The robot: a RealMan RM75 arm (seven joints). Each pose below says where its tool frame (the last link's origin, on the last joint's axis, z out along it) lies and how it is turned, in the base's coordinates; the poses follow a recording.
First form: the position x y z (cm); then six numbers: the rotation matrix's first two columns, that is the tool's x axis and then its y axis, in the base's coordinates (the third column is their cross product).
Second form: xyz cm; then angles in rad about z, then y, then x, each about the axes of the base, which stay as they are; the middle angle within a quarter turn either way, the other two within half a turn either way. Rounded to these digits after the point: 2 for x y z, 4 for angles.
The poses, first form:
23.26 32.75 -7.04 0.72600 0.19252 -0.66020 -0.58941 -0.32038 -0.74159
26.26 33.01 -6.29 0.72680 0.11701 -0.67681 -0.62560 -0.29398 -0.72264
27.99 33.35 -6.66 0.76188 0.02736 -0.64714 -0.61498 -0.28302 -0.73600
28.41 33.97 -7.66 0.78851 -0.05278 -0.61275 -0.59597 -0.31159 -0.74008
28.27 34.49 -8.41 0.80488 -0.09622 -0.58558 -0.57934 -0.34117 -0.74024
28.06 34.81 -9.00 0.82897 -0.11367 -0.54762 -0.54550 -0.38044 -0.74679
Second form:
23.26 32.75 -7.04 0.6819 -0.3621 -1.6985
26.26 33.01 -6.29 0.7107 -0.2875 -1.7178
27.99 33.35 -6.66 0.6791 -0.2047 -1.7753
28.41 33.97 -7.66 0.6472 -0.1525 -1.8550
28.27 34.49 -8.41 0.6239 -0.1289 -1.9104
28.06 34.81 -9.00 0.5820 -0.1238 -1.9609

